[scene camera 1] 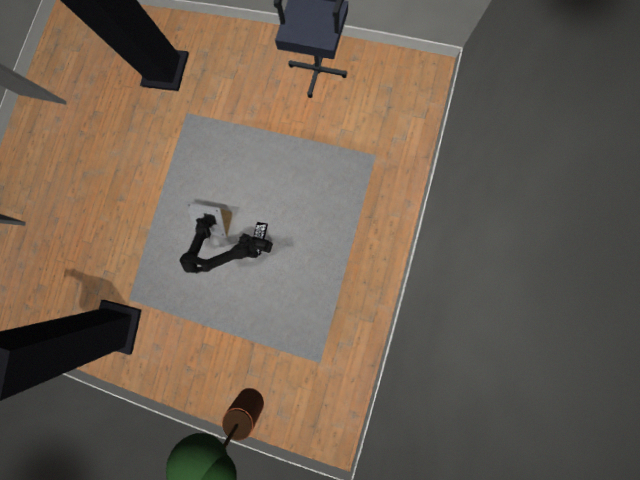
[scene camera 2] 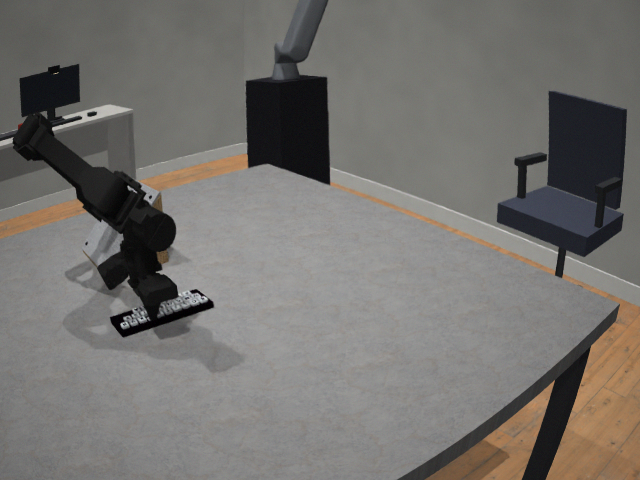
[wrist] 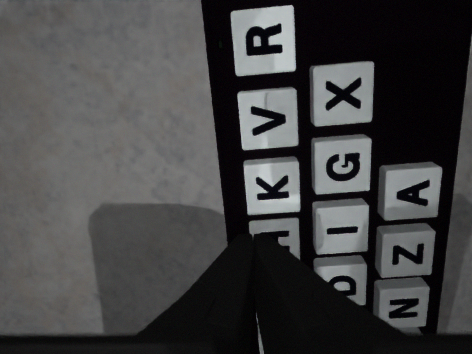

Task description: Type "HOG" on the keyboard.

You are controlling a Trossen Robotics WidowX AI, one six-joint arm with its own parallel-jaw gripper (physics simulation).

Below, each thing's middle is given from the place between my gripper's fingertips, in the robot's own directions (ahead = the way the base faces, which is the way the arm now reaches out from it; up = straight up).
The black keyboard [scene camera 2: 116,320] lies 3 cm behind my hand and 3 cm to the left of it.
